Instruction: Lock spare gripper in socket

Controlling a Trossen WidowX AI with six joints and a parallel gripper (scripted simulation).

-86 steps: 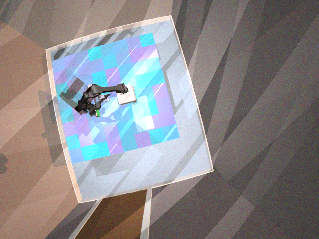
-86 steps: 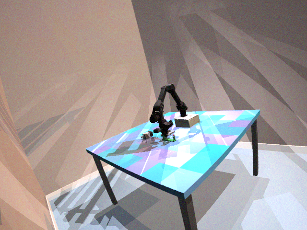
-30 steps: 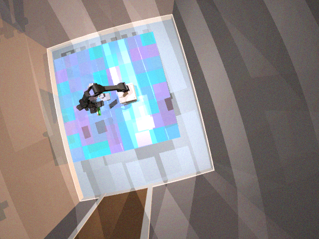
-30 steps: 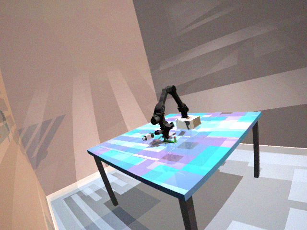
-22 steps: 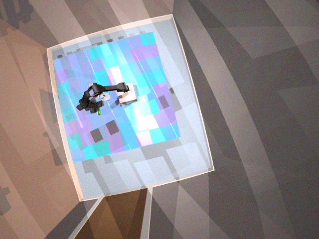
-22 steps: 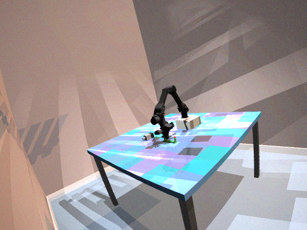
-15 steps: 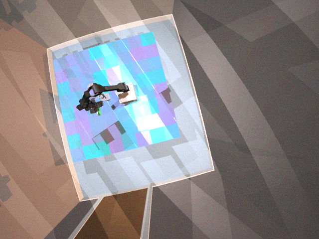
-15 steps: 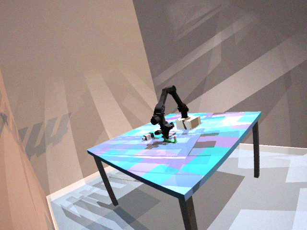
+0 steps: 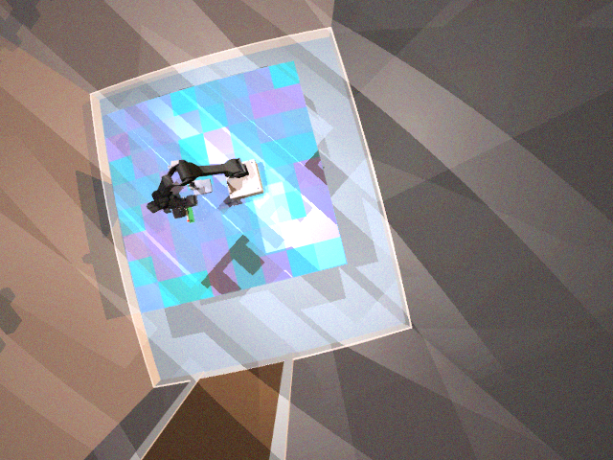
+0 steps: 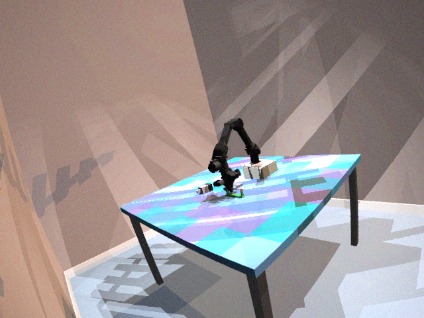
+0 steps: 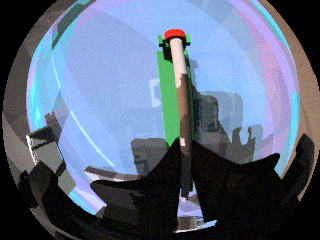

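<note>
Right now the green mount is 20 mm to the left of my gripper tip. From my gripper tip the other things lie so: grey mount 110 mm behind, 90 mm to the right, 30 mm above; spare gripper 10 mm behind, 260 mm to the right.
</note>
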